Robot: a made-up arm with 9 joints. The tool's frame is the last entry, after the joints. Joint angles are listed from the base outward.
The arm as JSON. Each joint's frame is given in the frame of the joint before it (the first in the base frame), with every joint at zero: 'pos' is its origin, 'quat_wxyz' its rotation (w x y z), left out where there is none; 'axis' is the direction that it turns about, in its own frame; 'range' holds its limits. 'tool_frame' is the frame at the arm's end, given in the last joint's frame.
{
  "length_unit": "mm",
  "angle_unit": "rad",
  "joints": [
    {
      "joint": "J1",
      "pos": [
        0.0,
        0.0,
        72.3
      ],
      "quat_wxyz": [
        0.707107,
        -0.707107,
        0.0,
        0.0
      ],
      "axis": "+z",
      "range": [
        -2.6,
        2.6
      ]
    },
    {
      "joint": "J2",
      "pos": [
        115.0,
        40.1,
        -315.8
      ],
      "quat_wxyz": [
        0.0,
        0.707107,
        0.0,
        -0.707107
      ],
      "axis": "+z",
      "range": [
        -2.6,
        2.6
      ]
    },
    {
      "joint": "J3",
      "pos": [
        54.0,
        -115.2,
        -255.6
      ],
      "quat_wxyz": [
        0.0,
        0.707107,
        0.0,
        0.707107
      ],
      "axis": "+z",
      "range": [
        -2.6,
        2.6
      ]
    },
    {
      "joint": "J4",
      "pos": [
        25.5,
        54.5,
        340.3
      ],
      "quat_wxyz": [
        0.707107,
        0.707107,
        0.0,
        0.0
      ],
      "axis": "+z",
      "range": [
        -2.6,
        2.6
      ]
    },
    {
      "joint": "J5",
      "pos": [
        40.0,
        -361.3,
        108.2
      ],
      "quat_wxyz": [
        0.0,
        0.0,
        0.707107,
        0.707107
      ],
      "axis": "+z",
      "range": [
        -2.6,
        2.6
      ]
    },
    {
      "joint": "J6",
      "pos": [
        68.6,
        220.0,
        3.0
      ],
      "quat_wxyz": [
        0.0,
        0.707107,
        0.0,
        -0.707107
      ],
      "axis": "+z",
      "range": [
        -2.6,
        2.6
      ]
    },
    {
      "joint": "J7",
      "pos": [
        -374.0,
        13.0,
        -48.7
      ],
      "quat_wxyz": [
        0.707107,
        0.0,
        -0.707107,
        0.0
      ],
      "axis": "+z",
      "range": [
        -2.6,
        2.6
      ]
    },
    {
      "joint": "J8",
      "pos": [
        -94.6,
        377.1,
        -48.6
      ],
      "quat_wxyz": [
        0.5,
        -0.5,
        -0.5,
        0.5
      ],
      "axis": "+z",
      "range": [
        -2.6,
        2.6
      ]
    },
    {
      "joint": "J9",
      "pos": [
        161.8,
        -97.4,
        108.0
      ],
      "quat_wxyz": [
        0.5,
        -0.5,
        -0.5,
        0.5
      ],
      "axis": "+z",
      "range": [
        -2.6,
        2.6
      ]
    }
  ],
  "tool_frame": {
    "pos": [
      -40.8,
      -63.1,
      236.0
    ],
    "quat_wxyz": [
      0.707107,
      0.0,
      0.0,
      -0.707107
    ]
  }
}
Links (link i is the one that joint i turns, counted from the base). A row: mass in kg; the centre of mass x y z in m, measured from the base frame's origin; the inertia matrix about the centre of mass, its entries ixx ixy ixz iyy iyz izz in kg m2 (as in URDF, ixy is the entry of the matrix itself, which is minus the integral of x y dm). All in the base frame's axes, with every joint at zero. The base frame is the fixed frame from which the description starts. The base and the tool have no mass.
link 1: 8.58; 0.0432 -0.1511 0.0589; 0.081 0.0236 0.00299 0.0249 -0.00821 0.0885
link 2: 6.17; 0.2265 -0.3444 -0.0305; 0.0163 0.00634 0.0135 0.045 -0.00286 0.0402
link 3: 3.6; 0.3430 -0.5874 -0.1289; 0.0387 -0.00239 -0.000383 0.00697 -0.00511 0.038
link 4: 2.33; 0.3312 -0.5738 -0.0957; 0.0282 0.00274 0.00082 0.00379 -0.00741 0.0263
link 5: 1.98; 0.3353 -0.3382 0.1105; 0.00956 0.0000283 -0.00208 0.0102 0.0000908 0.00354
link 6: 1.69; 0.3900 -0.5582 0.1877; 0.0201 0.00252 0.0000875 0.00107 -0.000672 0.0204
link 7: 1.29; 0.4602 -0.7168 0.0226; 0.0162 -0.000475 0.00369 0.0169 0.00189 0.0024
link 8: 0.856; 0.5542 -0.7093 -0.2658; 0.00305 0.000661 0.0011 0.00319 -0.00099 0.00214
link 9: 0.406; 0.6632 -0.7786 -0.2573; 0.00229 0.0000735 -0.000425 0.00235 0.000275 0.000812
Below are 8 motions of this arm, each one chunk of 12 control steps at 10 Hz.
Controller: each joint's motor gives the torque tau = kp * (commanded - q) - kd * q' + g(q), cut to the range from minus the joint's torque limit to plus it. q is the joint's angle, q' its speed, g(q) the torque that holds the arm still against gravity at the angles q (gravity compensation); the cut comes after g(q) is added. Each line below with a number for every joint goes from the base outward.
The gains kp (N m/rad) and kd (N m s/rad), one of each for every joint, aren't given. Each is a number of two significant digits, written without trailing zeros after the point. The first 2 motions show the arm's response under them.
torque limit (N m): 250 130 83 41 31 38 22 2.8 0.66
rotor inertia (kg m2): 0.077 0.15 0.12 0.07 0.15 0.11 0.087 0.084 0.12
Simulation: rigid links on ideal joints. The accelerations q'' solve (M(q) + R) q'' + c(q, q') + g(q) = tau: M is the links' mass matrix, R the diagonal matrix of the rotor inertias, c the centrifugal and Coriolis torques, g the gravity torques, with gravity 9.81 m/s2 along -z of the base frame. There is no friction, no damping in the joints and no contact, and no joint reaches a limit. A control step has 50 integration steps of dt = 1/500 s. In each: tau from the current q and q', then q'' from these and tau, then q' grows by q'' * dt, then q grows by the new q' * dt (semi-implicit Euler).
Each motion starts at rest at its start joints. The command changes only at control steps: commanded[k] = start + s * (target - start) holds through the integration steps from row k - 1 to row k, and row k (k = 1, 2, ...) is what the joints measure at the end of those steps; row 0 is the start. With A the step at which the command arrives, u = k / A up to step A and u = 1 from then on. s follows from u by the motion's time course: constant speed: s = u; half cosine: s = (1 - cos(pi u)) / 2; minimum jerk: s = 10 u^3 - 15 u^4 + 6 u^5; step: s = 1 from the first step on.
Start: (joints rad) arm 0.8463 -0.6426 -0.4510 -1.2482 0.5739 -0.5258 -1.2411 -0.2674 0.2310
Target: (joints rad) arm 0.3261 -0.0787 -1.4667 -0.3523 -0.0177 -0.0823 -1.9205 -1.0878 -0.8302
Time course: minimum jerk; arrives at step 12
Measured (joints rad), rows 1 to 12:
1: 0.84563 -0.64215 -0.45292 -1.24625 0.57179 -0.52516 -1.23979 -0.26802 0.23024
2: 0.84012 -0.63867 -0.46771 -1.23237 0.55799 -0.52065 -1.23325 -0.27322 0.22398
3: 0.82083 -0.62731 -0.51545 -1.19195 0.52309 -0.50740 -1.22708 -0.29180 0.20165
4: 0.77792 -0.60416 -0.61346 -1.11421 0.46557 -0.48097 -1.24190 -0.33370 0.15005
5: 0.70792 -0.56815 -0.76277 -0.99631 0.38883 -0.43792 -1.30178 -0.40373 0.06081
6: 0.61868 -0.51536 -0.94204 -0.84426 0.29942 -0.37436 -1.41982 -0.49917 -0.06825
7: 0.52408 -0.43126 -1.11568 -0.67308 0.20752 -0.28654 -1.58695 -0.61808 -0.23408
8: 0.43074 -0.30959 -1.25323 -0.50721 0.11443 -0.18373 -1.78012 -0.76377 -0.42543
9: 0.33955 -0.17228 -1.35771 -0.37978 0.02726 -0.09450 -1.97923 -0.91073 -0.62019
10: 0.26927 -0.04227 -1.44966 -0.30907 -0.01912 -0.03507 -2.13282 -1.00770 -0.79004
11: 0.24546 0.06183 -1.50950 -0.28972 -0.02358 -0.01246 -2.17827 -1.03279 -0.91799
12: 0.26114 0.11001 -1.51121 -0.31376 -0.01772 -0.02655 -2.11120 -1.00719 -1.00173
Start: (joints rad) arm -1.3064 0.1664 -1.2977 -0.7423 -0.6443 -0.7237 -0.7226 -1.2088 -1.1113
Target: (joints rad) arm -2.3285 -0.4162 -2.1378 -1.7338 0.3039 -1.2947 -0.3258 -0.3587 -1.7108
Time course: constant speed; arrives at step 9
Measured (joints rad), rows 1 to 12:
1: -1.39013 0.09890 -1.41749 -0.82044 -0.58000 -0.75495 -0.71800 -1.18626 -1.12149
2: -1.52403 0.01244 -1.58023 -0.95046 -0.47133 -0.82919 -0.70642 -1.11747 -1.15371
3: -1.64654 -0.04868 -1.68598 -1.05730 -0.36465 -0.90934 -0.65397 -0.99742 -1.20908
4: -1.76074 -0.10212 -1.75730 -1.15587 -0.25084 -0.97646 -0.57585 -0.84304 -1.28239
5: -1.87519 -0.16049 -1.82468 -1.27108 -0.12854 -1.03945 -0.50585 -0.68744 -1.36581
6: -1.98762 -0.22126 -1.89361 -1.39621 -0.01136 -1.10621 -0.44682 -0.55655 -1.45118
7: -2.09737 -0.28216 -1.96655 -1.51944 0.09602 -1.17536 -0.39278 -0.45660 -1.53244
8: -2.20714 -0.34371 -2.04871 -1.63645 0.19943 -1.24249 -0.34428 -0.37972 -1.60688
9: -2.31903 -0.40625 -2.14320 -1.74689 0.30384 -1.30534 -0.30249 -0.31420 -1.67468
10: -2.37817 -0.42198 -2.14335 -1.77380 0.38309 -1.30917 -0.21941 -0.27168 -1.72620
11: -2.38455 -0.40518 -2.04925 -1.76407 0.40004 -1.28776 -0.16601 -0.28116 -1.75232
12: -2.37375 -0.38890 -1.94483 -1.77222 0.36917 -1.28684 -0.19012 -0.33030 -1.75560
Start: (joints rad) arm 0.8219 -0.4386 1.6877 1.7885 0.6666 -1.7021 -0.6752 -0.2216 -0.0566
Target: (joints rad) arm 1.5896 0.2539 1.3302 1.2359 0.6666 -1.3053 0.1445 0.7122 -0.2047
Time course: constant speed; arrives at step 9
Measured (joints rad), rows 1 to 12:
1: 0.86196 -0.40319 1.73989 1.74202 0.65923 -1.67725 -0.64087 -0.18885 -0.05731
2: 0.95023 -0.33535 1.84153 1.66097 0.64617 -1.61799 -0.55544 -0.10964 -0.06368
3: 1.04480 -0.26653 1.92071 1.58889 0.63891 -1.55466 -0.45677 -0.00974 -0.07989
4: 1.12394 -0.20140 1.93642 1.52854 0.63739 -1.50657 -0.37053 0.09122 -0.10439
5: 1.19977 -0.13183 1.89922 1.47012 0.63432 -1.47129 -0.28816 0.19342 -0.13223
6: 1.28939 -0.05700 1.83044 1.41693 0.63078 -1.43917 -0.19879 0.30251 -0.15897
7: 1.39585 0.01599 1.73409 1.37663 0.63348 -1.40946 -0.10854 0.42011 -0.18205
8: 1.51307 0.08060 1.60744 1.35010 0.64527 -1.38766 -0.02939 0.54811 -0.20067
9: 1.63505 0.13719 1.45650 1.33072 0.66451 -1.37350 0.03652 0.69016 -0.21553
10: 1.69279 0.14271 1.23620 1.35542 0.69695 -1.38392 0.07788 0.82012 -0.22561
11: 1.69842 0.14052 1.01166 1.36721 0.73751 -1.41344 0.09725 0.91773 -0.22896
12: 1.68396 0.17290 0.84928 1.34979 0.77825 -1.41385 0.15082 0.98213 -0.22481

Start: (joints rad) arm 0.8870 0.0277 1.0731 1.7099 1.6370 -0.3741 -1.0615 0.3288 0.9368
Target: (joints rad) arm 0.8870 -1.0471 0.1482 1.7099 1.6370 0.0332 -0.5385 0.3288 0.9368
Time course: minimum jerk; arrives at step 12
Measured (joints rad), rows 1 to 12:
1: 0.88644 0.02635 1.07132 1.71104 1.63647 -0.37263 -1.06069 0.32914 0.93684
2: 0.88298 0.01707 1.05828 1.71769 1.63354 -0.36269 -1.05532 0.33135 0.93715
3: 0.87536 -0.00926 1.01818 1.73075 1.62817 -0.33610 -1.04032 0.33670 0.93805
4: 0.86597 -0.06108 0.93520 1.74527 1.62149 -0.29046 -1.00910 0.34387 0.93965
5: 0.86041 -0.14628 0.79950 1.75490 1.61360 -0.23169 -0.95228 0.35039 0.94153
6: 0.86546 -0.27119 0.61467 1.75475 1.60533 -0.17229 -0.86171 0.35740 0.94275
7: 0.88419 -0.43545 0.40579 1.74307 1.60158 -0.12448 -0.73908 0.37141 0.94205
8: 0.90906 -0.62403 0.22165 1.72517 1.61067 -0.08712 -0.60308 0.39509 0.93825
9: 0.92339 -0.80763 0.11491 1.71265 1.63783 -0.04170 -0.48729 0.41352 0.93141
10: 0.91870 -0.96215 0.10137 1.71125 1.67670 0.01802 -0.42462 0.40131 0.92381
11: 0.90327 -1.08300 0.15109 1.71535 1.70867 0.06488 -0.42665 0.35059 0.91880
12: 0.88815 -1.17368 0.22492 1.71662 1.71656 0.07371 -0.47891 0.28375 0.91838

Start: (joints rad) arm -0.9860 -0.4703 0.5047 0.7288 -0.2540 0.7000 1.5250 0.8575 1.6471
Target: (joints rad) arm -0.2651 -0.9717 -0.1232 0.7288 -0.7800 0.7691 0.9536 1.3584 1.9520
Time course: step
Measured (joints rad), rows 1 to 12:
1: -0.70311 -0.49755 0.49824 0.68960 -0.22325 0.87344 1.56838 0.92110 1.66356
2: -0.28105 -0.66950 0.43035 0.78660 -0.29568 0.90895 1.51515 1.01581 1.71313
3: -0.05383 -0.95111 0.22660 0.84131 -0.48868 0.83361 1.21312 1.06062 1.79249
4: -0.04530 -1.15654 -0.01539 0.61116 -0.64194 0.75432 0.79825 1.01159 1.88287
5: -0.14694 -1.18541 -0.28338 0.29429 -0.80370 0.71655 0.53627 0.89045 1.96693
6: -0.24466 -1.07549 -0.61596 0.17663 -0.97839 0.75536 0.62184 0.86864 2.02669
7: -0.27620 -0.95360 -0.79766 0.30046 -1.07298 0.79300 0.86135 0.96725 2.05260
8: -0.23732 -0.90302 -0.75522 0.57943 -1.08105 0.76027 1.00481 1.12510 2.04564
9: -0.21086 -0.92021 -0.57758 0.83519 -1.02169 0.75500 1.03005 1.32067 2.01517
10: -0.23274 -0.95814 -0.32992 0.94571 -0.89484 0.78165 1.02928 1.48604 1.97571
11: -0.27707 -0.98891 -0.06000 0.88410 -0.74562 0.80845 1.06141 1.54582 1.93964
12: -0.31545 -1.01385 0.15776 0.74153 -0.62820 0.82147 1.10779 1.48183 1.91405

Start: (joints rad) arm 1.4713 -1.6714 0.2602 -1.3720 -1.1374 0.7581 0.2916 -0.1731 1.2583
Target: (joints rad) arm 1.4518 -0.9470 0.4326 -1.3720 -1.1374 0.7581 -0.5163 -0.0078 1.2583
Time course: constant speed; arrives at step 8
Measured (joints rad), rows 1 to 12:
1: 1.46943 -1.66095 0.26621 -1.37324 -1.15336 0.76061 0.26554 -0.17115 1.25710
2: 1.46455 -1.63022 0.27979 -1.37550 -1.18656 0.75883 0.18962 -0.16112 1.25416
3: 1.45786 -1.58055 0.29560 -1.37933 -1.21543 0.74931 0.07106 -0.13570 1.25093
4: 1.45244 -1.51348 0.30762 -1.38471 -1.22374 0.73913 -0.06633 -0.09419 1.24914
5: 1.45219 -1.42640 0.31457 -1.38908 -1.21228 0.73795 -0.19651 -0.04657 1.24959
6: 1.45925 -1.31675 0.32331 -1.39043 -1.19283 0.74922 -0.30462 -0.00933 1.25166
7: 1.47192 -1.18739 0.34464 -1.39090 -1.17525 0.76792 -0.39388 0.00395 1.25399
8: 1.48495 -1.04754 0.38477 -1.39498 -1.16084 0.78540 -0.48113 -0.00905 1.25538
9: 1.49058 -0.91754 0.43092 -1.40379 -1.12890 0.79780 -0.55850 -0.03819 1.25660
10: 1.48250 -0.81498 0.46864 -1.40682 -1.07784 0.80170 -0.60879 -0.06650 1.25873
11: 1.45984 -0.74557 0.49495 -1.39318 -1.03533 0.79487 -0.63189 -0.07701 1.26174
12: 1.42923 -0.70963 0.50929 -1.36409 -1.02229 0.78342 -0.62872 -0.06273 1.26504

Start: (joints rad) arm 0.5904 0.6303 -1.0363 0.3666 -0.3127 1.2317 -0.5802 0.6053 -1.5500
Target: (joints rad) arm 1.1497 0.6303 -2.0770 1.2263 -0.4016 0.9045 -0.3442 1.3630 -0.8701
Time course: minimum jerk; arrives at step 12
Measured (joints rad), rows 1 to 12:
1: 0.59203 0.63132 -1.03770 0.36939 -0.31084 1.23006 -0.58162 0.60572 -1.54957
2: 0.60276 0.63770 -1.04677 0.38847 -0.29985 1.22011 -0.59038 0.61030 -1.54597
3: 0.63077 0.65293 -1.06920 0.44090 -0.27782 1.19814 -0.60952 0.63030 -1.53303
4: 0.67938 0.67649 -1.10605 0.53503 -0.25390 1.16760 -0.63131 0.67901 -1.50272
5: 0.74604 0.70351 -1.15953 0.66541 -0.24086 1.13449 -0.63999 0.76020 -1.44823
6: 0.82418 0.72584 -1.23911 0.81638 -0.24647 1.10294 -0.62138 0.86228 -1.36680
7: 0.90691 0.73447 -1.35836 0.96912 -0.26967 1.07444 -0.56953 0.96388 -1.26147
8: 0.98812 0.72167 -1.52579 1.10448 -0.30034 1.04768 -0.48575 1.04624 -1.14101
9: 1.06136 0.68391 -1.73847 1.20539 -0.32278 1.01800 -0.37877 1.10379 -1.01844
10: 1.12171 0.62711 -1.98131 1.26452 -0.32698 0.98309 -0.27062 1.14734 -0.90847
11: 1.16942 0.56716 -2.22695 1.28564 -0.32153 0.95097 -0.19380 1.19652 -0.82448
12: 1.20790 0.51729 -2.43695 1.27171 -0.32740 0.92919 -0.17122 1.26172 -0.77508

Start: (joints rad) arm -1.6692 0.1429 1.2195 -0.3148 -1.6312 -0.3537 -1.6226 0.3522 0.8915
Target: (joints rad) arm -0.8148 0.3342 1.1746 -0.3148 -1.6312 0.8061 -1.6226 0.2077 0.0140
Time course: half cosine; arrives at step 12
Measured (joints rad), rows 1 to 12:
1: -1.65959 0.14861 1.22297 -0.31941 -1.62933 -0.34042 -1.61547 0.35329 0.88952
2: -1.62452 0.16625 1.23375 -0.33041 -1.62150 -0.29294 -1.59604 0.35596 0.87892
3: -1.55930 0.19072 1.25040 -0.33896 -1.60828 -0.20647 -1.57426 0.35659 0.85005
4: -1.46870 0.21218 1.26870 -0.33878 -1.59649 -0.08866 -1.56257 0.34837 0.79464
5: -1.35957 0.22604 1.28155 -0.33311 -1.59044 0.05054 -1.56564 0.32648 0.70917
6: -1.24075 0.23365 1.28064 -0.32800 -1.58925 0.20102 -1.58167 0.29320 0.59636
7: -1.12257 0.23982 1.26321 -0.32608 -1.59193 0.35327 -1.60561 0.25699 0.46462
8: -1.01453 0.25015 1.23291 -0.32599 -1.60022 0.49806 -1.63076 0.22601 0.32599
9: -0.92377 0.26799 1.19399 -0.32413 -1.61601 0.62566 -1.65118 0.20350 0.19347
10: -0.85474 0.29228 1.14874 -0.31683 -1.63874 0.72707 -1.66512 0.18847 0.07897
11: -0.80974 0.31785 1.09950 -0.30211 -1.66604 0.79543 -1.67622 0.17853 -0.00804
12: -0.79008 0.33748 1.04993 -0.28086 -1.69513 0.82610 -1.69015 0.17243 -0.06114

